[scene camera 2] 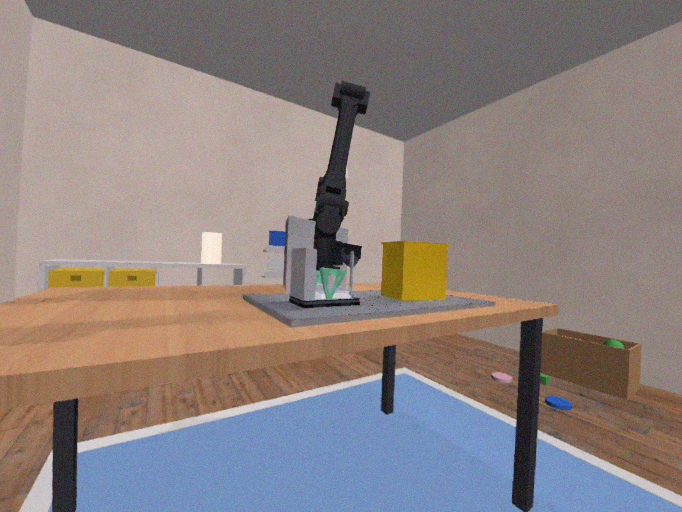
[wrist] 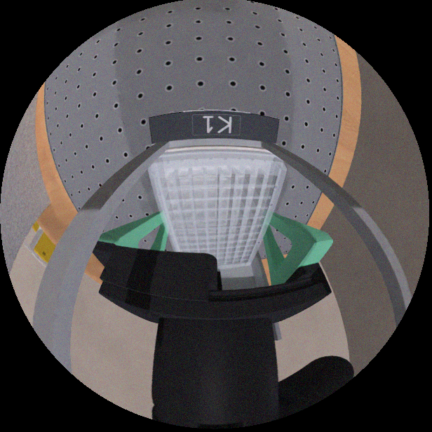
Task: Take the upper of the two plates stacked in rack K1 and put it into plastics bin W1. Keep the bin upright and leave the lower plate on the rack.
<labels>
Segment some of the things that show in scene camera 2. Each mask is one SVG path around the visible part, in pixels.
My gripper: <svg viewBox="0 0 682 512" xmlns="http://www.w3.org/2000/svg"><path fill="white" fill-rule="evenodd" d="M314 239L313 249L317 249L316 284L320 284L322 281L326 299L332 299L347 271L340 270L340 267L334 266L342 266L343 260L329 258L330 240L336 240L333 238ZM336 275L337 279L329 293L327 275Z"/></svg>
A yellow plastics bin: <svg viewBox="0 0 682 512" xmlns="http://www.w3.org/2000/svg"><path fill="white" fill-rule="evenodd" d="M381 242L383 244L382 296L401 301L445 299L447 246L450 246L450 244L413 241Z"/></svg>
</labels>
